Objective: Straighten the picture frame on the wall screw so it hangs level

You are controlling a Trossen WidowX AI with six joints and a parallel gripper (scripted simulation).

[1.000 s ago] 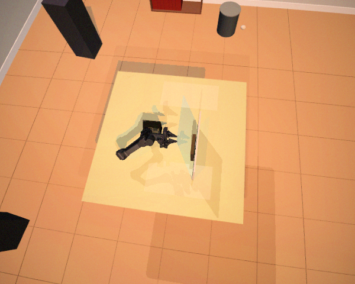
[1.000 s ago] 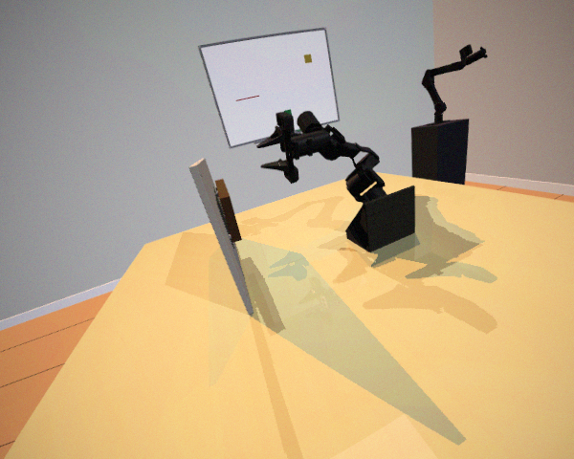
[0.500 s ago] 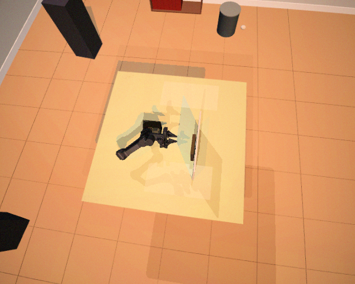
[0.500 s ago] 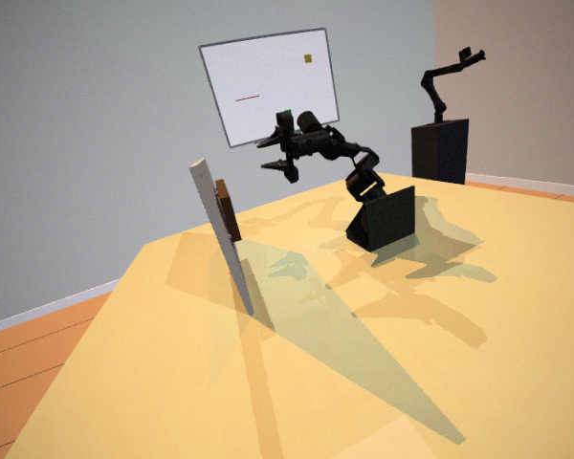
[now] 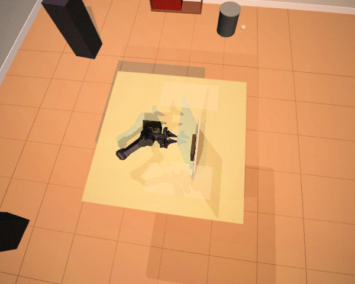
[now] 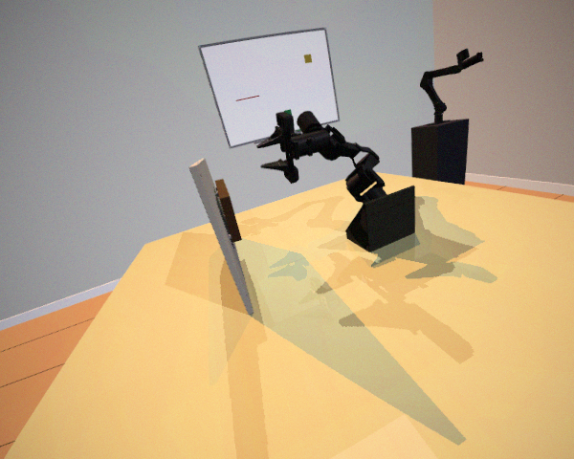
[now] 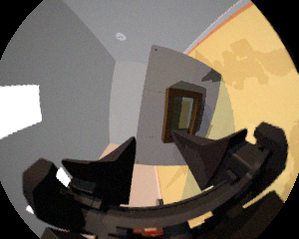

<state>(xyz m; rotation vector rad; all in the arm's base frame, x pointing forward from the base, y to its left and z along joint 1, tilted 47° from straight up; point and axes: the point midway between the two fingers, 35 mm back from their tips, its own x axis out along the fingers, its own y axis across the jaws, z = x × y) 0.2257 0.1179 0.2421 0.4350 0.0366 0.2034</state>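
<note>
My gripper tip is 13 cm short of the brown picture frame and 11 cm above it. Also, from my gripper tip: upright wall panel 14 cm ahead, 2 cm to the left, 12 cm below.
</note>
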